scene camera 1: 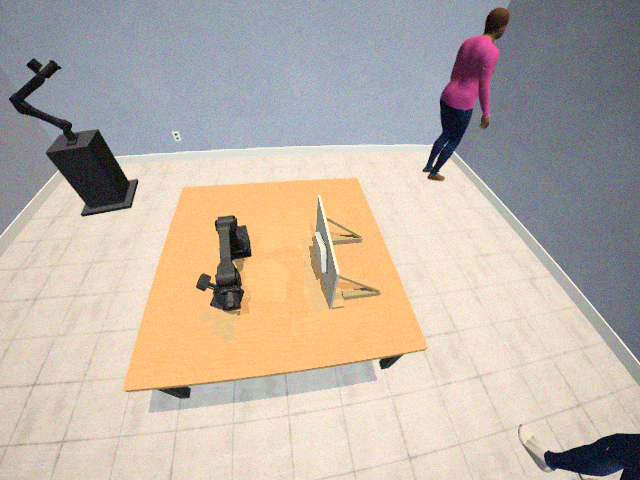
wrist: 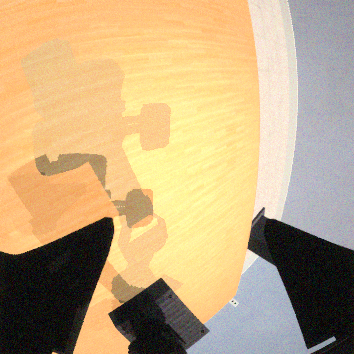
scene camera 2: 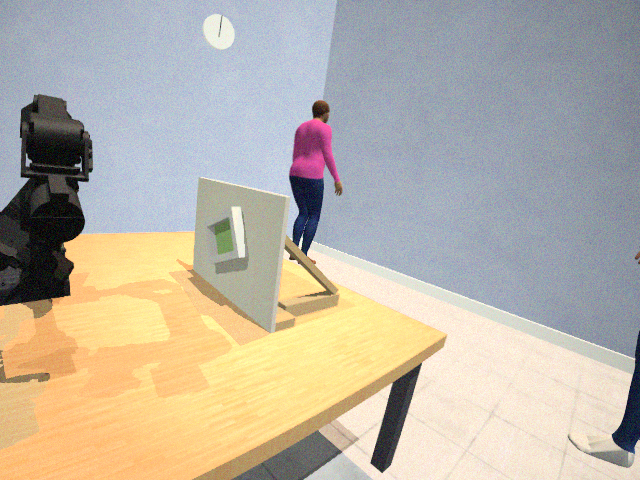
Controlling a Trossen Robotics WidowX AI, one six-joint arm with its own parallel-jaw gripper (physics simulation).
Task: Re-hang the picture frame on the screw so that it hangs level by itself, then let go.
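Note:
The picture frame, with a white border and a green picture, is on the front of an upright grey board. In the second scene view it sits tilted against the board's edges, its right side higher. The screw does not show; I cannot tell how the frame is held. My black arm is folded, on the side of the table that the board's front faces. My gripper is open and empty, well apart from the frame. The frame does not show in the wrist view.
The wooden table carries the arm and board. Two triangular brackets brace the board from behind. A black pedestal with another arm stands beyond the table. A person in pink stands behind; another person's leg shows lower right.

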